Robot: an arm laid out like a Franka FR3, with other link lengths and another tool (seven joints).
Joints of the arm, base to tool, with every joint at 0 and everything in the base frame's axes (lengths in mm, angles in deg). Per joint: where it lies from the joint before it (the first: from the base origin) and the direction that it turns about. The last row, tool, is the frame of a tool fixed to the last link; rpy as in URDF.
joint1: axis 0 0 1 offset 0.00 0.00 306.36
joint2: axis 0 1 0 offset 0.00 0.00 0.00
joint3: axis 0 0 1 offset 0.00 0.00 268.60
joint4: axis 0 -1 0 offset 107.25 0.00 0.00
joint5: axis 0 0 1 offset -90.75 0.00 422.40
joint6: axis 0 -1 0 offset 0.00 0.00 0.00
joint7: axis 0 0 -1 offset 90.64 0.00 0.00
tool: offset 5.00 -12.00 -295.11 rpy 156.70 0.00 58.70
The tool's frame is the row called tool.
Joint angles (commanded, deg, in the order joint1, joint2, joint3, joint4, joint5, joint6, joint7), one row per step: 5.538, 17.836, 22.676, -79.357, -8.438, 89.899, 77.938; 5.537, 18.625, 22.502, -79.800, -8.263, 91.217, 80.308; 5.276, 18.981, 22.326, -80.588, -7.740, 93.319, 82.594; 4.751, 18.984, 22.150, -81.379, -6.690, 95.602, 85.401; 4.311, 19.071, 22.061, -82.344, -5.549, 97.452, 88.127; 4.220, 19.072, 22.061, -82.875, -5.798, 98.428, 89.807; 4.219, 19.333, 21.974, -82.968, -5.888, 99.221, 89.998; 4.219, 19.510, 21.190, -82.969, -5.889, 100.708, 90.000; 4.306, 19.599, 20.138, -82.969, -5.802, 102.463, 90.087; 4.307, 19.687, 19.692, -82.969, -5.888, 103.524, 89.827
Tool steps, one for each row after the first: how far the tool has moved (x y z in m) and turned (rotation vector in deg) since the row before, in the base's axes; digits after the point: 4 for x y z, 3 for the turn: 0.0035, 0.0020, -0.0114, 0.255, -0.075, -2.457; 0.0061, 0.0022, -0.0089, 0.825, -0.701, -2.644; 0.0071, 0.0021, -0.0047, 1.386, -0.947, -3.548; 0.0033, 0.0029, -0.0073, 1.235, -0.220, -3.349; 0.0026, -0.0002, -0.0035, -0.093, -0.499, -1.684; 0.0035, 0.0004, -0.0029, 0.176, -0.408, -0.264; 0.0102, -0.0053, -0.0011, 0.373, -1.181, -0.773; 0.0120, -0.0065, 0.0001, 0.460, -1.490, -1.040; 0.0069, -0.0032, 0.0000, 0.199, -0.932, -0.158
